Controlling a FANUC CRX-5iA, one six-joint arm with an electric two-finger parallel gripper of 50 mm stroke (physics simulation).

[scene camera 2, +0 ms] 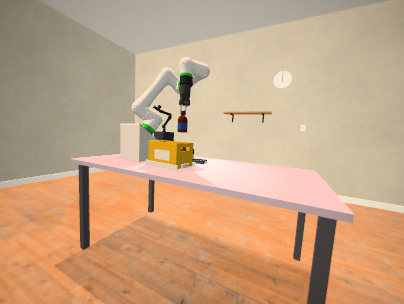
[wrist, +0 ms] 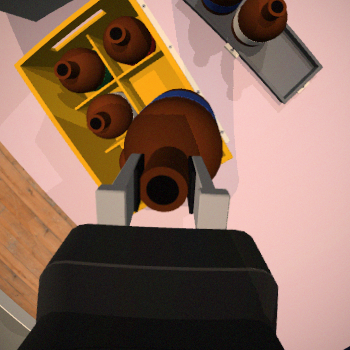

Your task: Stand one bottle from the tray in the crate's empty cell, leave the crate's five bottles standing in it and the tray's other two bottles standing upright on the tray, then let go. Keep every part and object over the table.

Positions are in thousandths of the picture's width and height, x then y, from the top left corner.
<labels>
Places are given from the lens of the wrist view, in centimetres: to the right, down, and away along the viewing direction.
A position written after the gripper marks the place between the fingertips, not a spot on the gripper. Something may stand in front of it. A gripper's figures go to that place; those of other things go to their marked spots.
gripper (wrist: 473,490): 0, 0, 16
red-label bottle (wrist: 361,113): -6, -18, 35
</labels>
